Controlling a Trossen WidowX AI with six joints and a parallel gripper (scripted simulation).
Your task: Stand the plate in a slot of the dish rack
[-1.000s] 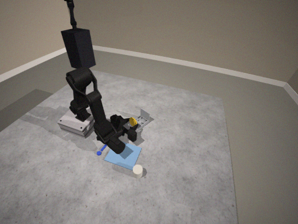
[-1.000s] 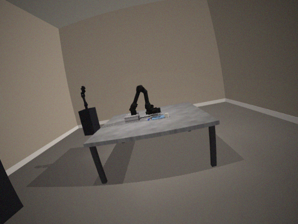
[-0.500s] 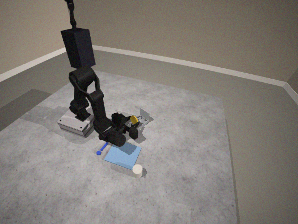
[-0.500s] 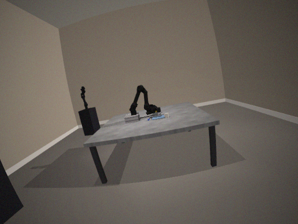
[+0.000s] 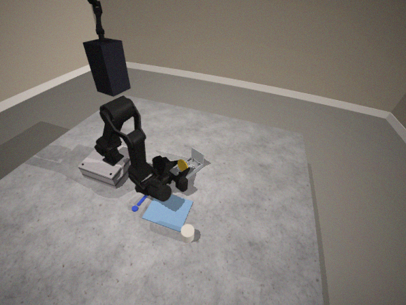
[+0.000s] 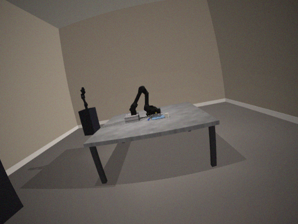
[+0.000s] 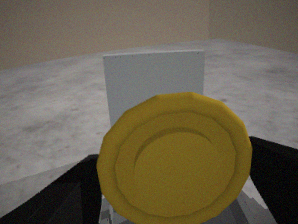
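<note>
My gripper tip is now 10 mm to the left of the yellow plate. Round my gripper tip: white cylinder: 160 mm ahead, 240 mm to the right, 30 mm below; light blue mat: 50 mm ahead, 190 mm to the right, 50 mm below; grey dish rack: 10 mm ahead, 20 mm to the left, 30 mm below.
</note>
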